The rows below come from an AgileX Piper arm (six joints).
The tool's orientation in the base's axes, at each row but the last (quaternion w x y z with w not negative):
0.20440 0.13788 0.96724 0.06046
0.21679 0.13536 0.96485 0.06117
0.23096 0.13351 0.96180 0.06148
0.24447 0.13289 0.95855 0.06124
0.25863 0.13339 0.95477 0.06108
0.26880 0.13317 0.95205 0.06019
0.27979 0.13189 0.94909 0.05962
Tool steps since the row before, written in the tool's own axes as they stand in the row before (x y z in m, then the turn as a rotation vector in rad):
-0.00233 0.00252 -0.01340 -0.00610 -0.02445 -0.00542
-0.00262 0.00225 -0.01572 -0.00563 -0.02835 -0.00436
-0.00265 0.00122 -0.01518 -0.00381 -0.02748 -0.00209
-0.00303 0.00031 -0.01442 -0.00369 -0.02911 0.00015
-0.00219 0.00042 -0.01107 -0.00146 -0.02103 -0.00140
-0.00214 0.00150 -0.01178 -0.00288 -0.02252 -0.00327
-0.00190 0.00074 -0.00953 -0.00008 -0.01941 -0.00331
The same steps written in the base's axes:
-0.00287 0.00091 0.01350 -0.00279 -0.02545 0.00300
-0.00403 0.00046 0.01558 -0.00365 -0.02898 0.00117
-0.00444 -0.00045 0.01480 -0.00397 -0.02750 -0.00146
-0.00436 -0.00132 0.01402 -0.00335 -0.02891 -0.00377
-0.00373 -0.00075 0.01063 -0.00419 -0.02061 -0.00200
-0.00413 0.00032 0.01133 -0.00435 -0.02252 0.00001
-0.00351 -0.00021 0.00909 -0.00596 -0.01875 -0.00082

